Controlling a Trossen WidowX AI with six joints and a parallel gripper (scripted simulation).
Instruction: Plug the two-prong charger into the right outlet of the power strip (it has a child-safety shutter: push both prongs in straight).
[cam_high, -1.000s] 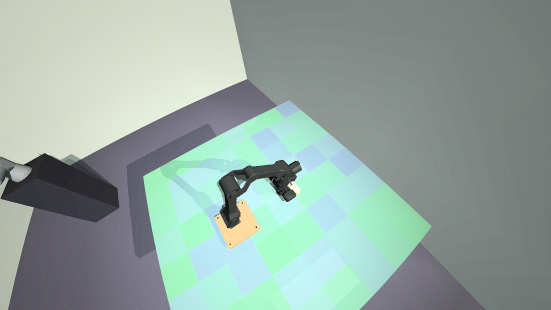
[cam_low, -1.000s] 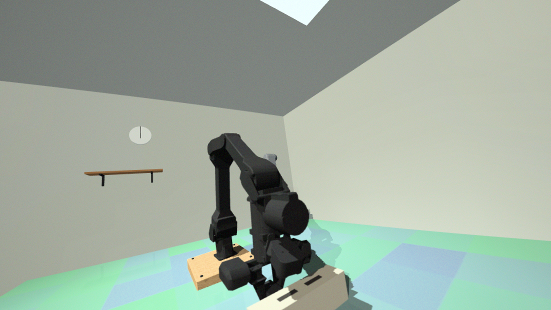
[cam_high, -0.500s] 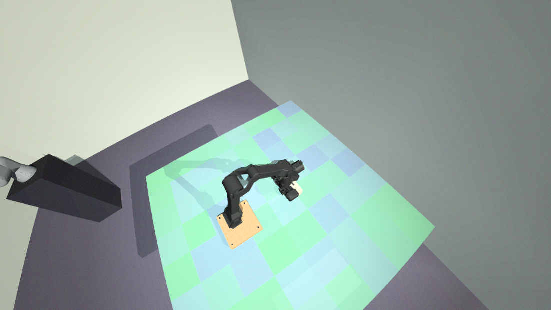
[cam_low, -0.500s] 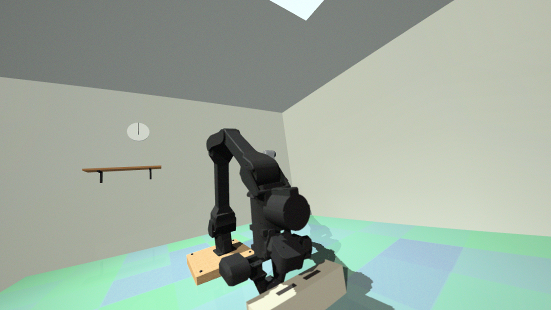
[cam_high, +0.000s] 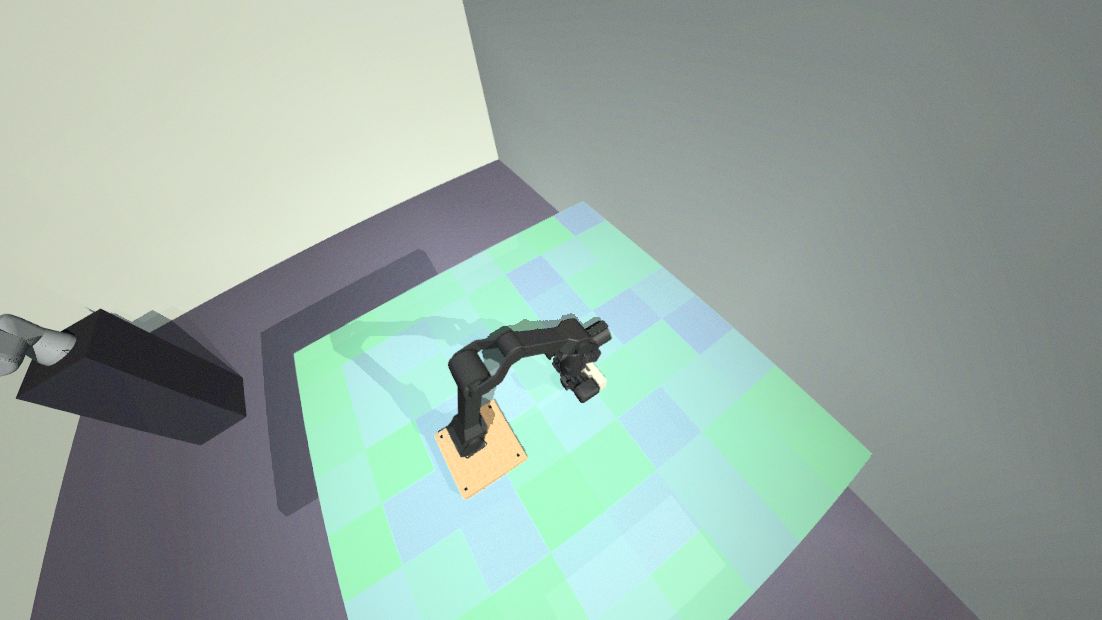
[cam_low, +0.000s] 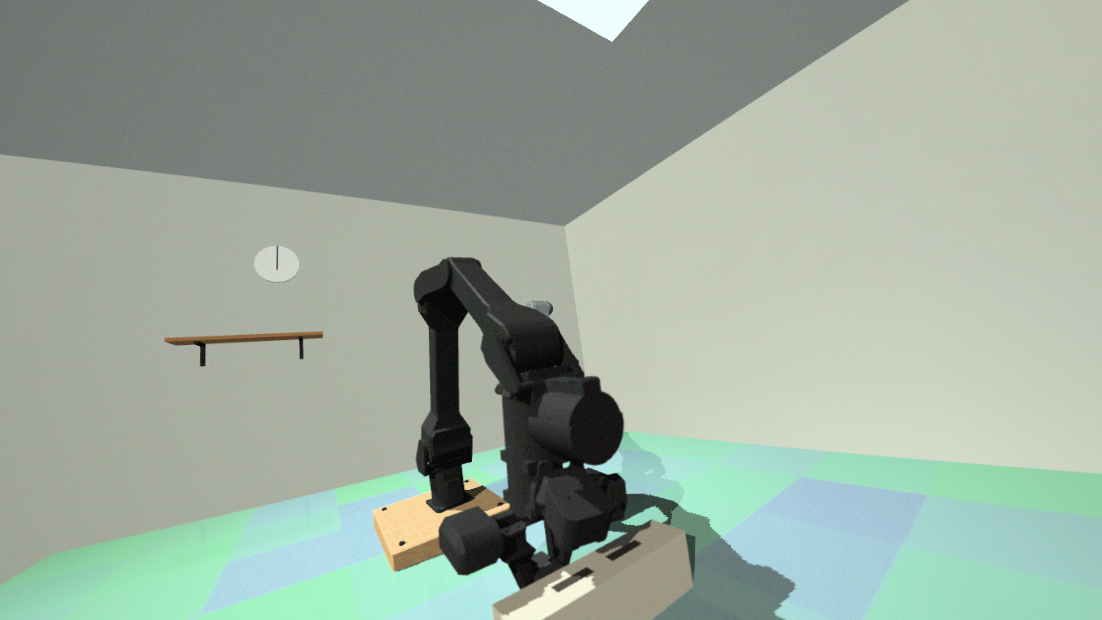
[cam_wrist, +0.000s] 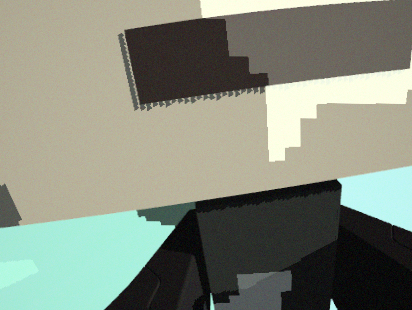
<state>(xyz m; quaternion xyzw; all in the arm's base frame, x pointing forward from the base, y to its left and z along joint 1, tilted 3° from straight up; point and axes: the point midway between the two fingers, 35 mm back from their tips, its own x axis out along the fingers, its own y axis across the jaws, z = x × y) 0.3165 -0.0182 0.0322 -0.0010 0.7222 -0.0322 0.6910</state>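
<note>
Now: the grey charger 20 mm ahead of my gripper tip and 10 mm above it.
</note>
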